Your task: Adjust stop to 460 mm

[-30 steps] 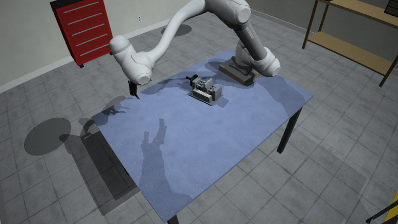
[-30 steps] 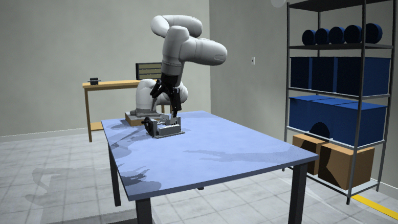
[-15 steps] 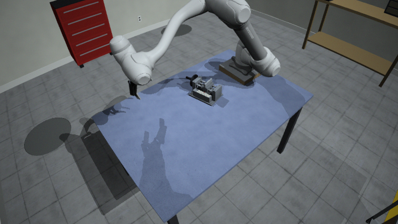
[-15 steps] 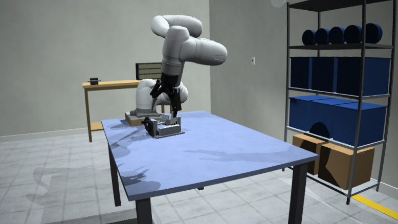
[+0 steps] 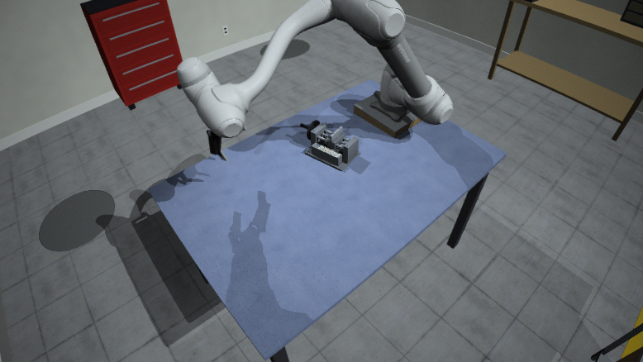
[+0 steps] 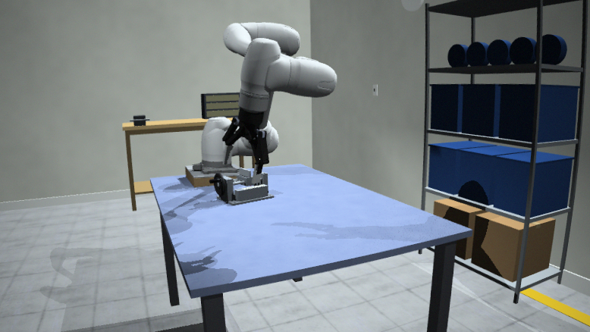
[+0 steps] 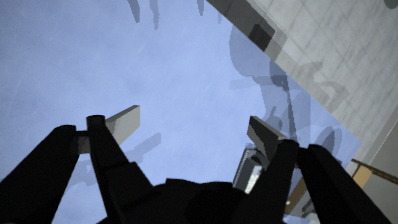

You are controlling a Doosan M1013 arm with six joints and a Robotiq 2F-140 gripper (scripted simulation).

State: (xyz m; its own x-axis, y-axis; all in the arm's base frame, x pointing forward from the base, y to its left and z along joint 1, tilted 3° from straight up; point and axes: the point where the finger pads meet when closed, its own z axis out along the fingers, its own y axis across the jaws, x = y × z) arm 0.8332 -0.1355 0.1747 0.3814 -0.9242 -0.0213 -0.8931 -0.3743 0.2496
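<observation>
Now: hand 36 cm past the black handwheel, 11 cm above it and 1 cm to the right of it. The rest, counted from my hand: grey stop block 40 cm behind, 15 cm to the left, 11 cm below.
</observation>
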